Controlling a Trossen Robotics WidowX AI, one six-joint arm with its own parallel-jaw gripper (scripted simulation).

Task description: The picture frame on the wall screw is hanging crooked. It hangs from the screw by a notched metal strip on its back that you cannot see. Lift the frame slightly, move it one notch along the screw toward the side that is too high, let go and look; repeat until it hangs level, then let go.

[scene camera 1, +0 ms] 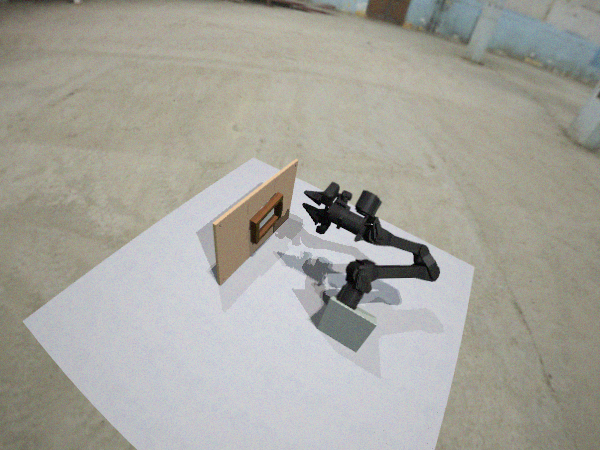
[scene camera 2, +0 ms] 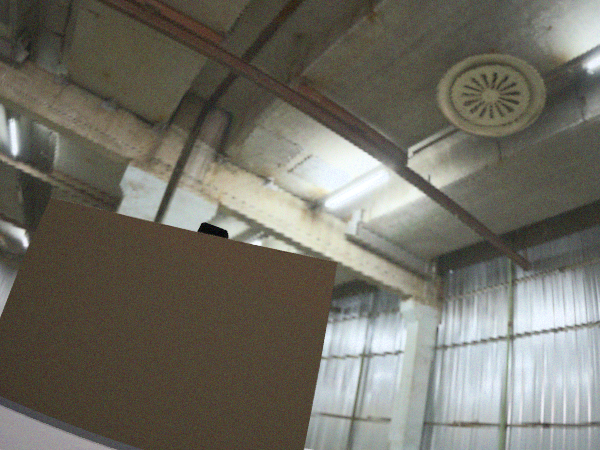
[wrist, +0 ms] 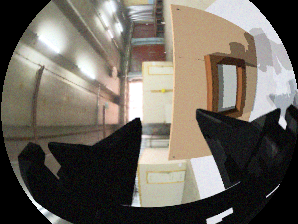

Labels:
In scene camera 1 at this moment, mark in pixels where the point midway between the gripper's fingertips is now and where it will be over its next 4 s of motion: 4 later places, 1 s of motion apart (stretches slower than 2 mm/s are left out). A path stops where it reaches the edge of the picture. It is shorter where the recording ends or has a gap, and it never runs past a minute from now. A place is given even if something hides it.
My gripper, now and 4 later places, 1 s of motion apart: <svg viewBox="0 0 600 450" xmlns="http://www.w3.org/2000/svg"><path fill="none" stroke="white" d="M303 197L294 209L276 214L268 210L266 209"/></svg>

